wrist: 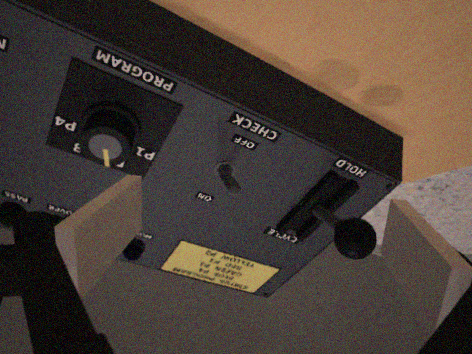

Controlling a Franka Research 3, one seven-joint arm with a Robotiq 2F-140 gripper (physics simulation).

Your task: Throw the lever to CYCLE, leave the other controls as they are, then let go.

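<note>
The lever (355,238) has a black ball knob on a short stem. It stands out of a dark slot at the right of the grey control panel (200,220), with HOLD at the slot's upper end and CYCLE at its lower end. The stem shows near the middle of the slot; its exact setting is hard to tell. My gripper (261,214) is wide open and empty. Its right finger is to the right of the knob, apart from it in the picture, and its left finger is far to the left, in front of the panel's lower part.
The PROGRAM dial (106,147) with a yellow mark is at the left. The CHECK toggle (228,177) sits between OFF and ON. A yellow label (220,265) and a dark round button (133,249) are near the panel's lower edge. An orange-brown table top (425,65) lies behind the panel.
</note>
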